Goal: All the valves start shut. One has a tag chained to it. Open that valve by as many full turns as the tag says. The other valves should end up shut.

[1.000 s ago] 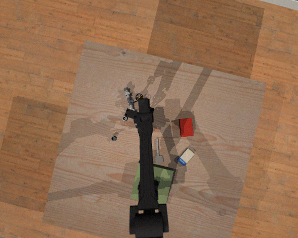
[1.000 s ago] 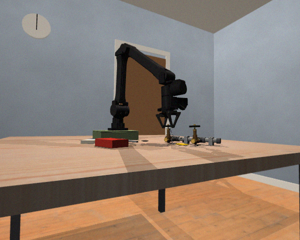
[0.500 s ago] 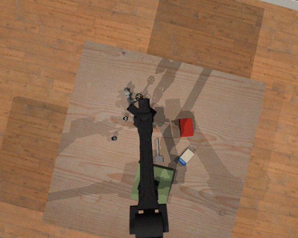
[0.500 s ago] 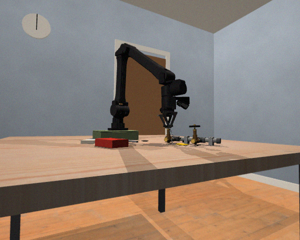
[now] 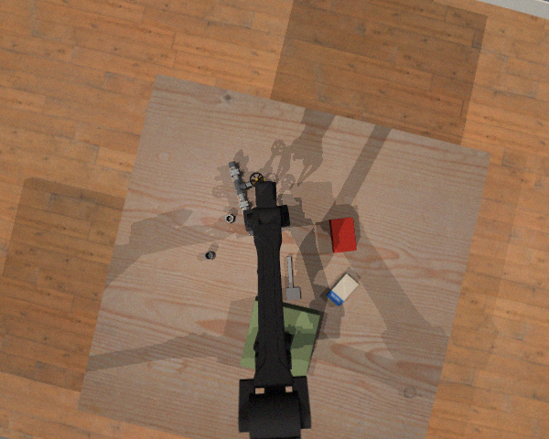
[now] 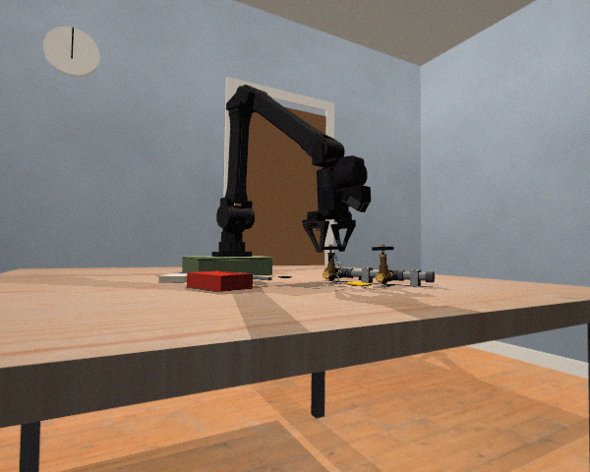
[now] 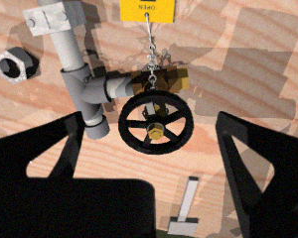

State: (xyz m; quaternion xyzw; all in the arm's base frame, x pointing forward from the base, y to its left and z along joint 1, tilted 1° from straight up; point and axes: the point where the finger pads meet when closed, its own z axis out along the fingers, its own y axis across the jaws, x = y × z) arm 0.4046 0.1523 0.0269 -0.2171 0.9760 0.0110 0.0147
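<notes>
My hand is 6 cm short of the yellow tag, 3 cm to the right of it and 8 cm above it. Also, from my hand: grey tool 20 cm behind, 16 cm to the right, 8 cm below; red block 3 cm ahead, 28 cm to the right, 7 cm below.
</notes>
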